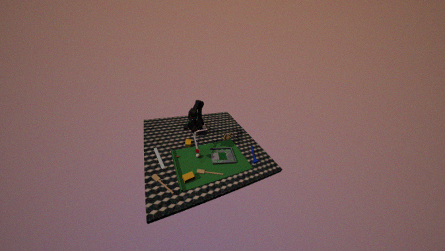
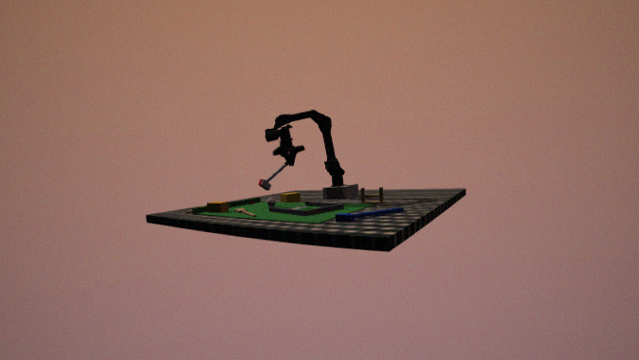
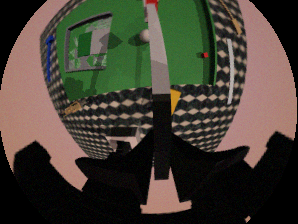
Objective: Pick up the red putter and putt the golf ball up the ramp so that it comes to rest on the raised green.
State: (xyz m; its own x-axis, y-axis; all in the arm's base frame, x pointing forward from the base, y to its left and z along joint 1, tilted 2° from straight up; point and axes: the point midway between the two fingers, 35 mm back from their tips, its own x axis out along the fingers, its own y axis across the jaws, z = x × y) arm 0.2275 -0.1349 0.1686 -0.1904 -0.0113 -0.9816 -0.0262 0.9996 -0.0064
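My gripper tip is now 110 mm short of the red putter, 30 mm above it and 10 mm to the right of it. Round my gripper tip: white golf ball (190 mm ahead, 170 mm below, 20 mm to the left); then white bar (350 mm to the right, 190 mm below, 120 mm ahead); then green mat (260 mm ahead, 190 mm below, 150 mm to the left).
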